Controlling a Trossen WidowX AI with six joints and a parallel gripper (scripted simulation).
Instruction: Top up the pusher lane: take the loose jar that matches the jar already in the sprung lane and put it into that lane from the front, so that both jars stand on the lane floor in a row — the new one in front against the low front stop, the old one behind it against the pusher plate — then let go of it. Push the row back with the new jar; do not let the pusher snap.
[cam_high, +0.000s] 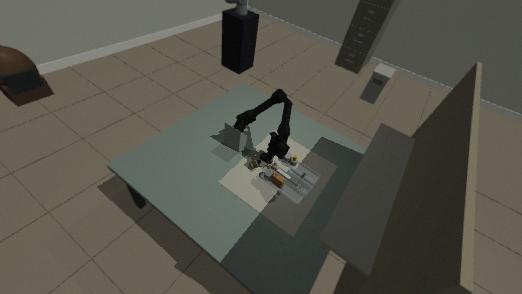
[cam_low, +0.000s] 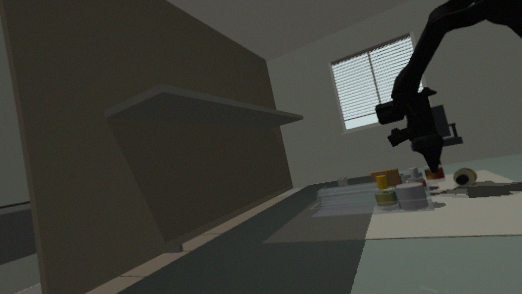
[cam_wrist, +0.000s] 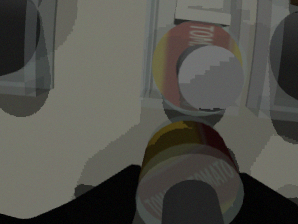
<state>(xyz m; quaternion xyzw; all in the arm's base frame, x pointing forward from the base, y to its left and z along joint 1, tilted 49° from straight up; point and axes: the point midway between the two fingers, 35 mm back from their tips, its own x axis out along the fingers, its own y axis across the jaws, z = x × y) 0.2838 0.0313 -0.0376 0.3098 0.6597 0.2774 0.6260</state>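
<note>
The cream mat is 100 mm ahead of my gripper tip, 60 mm below it and 10 mm to the left of it. Also, from my gripper tip: brown box (120 mm ahead, 90 mm to the right, 20 mm below); then grey lane rack (200 mm ahead, 40 mm below, 10 mm to the left).
</note>
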